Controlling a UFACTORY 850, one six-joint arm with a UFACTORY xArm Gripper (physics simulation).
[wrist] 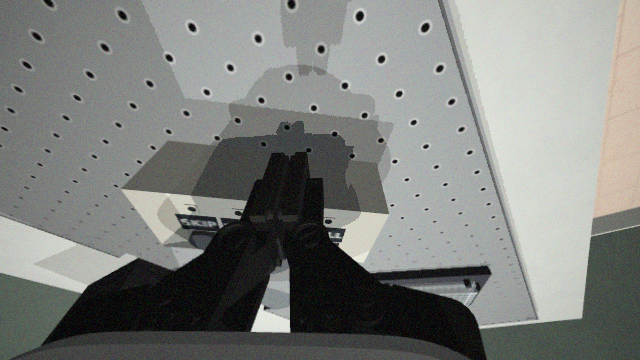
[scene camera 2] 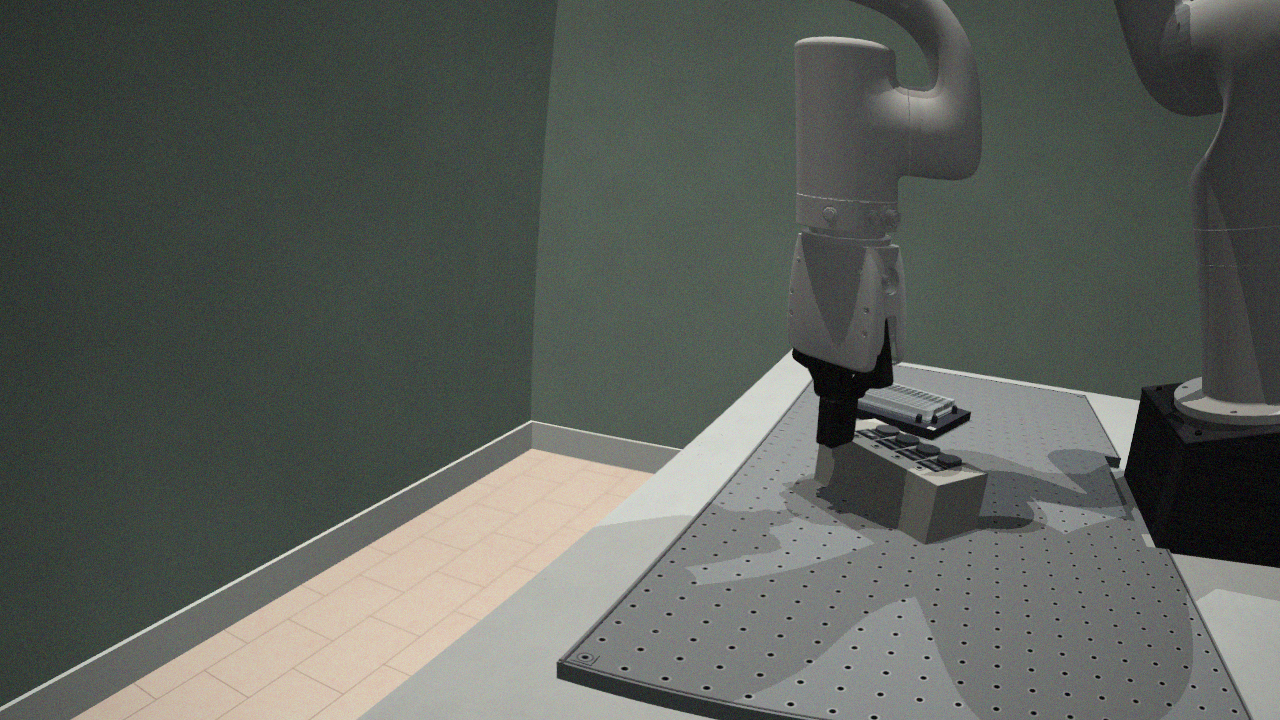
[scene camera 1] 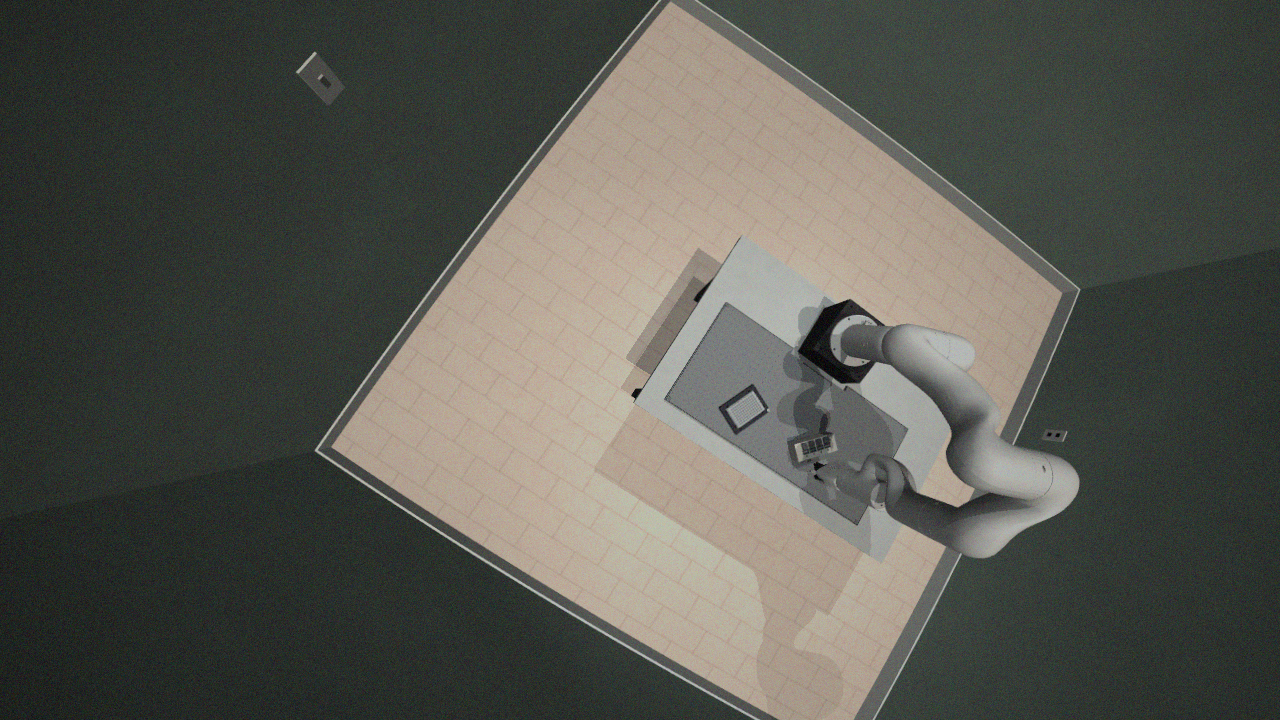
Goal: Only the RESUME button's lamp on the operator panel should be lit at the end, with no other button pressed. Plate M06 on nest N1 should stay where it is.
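The operator panel (scene camera 1: 814,448) (scene camera 2: 955,508) (wrist: 369,225) is a cream box with a row of dark round buttons. In the wrist view the SKIP label (wrist: 198,221) and its button (wrist: 201,240) show at left. Part of another label shows at right; the fingers hide the middle, and the RESUME label cannot be read. The visible lamps look dark. My gripper (scene camera 1: 818,471) (scene camera 2: 835,442) (wrist: 294,176) is shut and empty, with its tips at the panel's long edge; contact is unclear. The light ribbed plate (scene camera 1: 744,408) (scene camera 2: 908,402) lies on the dark nest (scene camera 1: 727,420) (scene camera 2: 950,423) (wrist: 435,273).
The panel and nest stand on a grey perforated board (scene camera 1: 711,358) (scene camera 2: 805,626) (wrist: 420,150) on a pale table (scene camera 1: 760,268) (scene camera 2: 501,608) (wrist: 540,150). The arm's black base (scene camera 1: 823,344) (scene camera 2: 1190,492) stands at the board's side. The nest is beyond the panel in scene camera 2.
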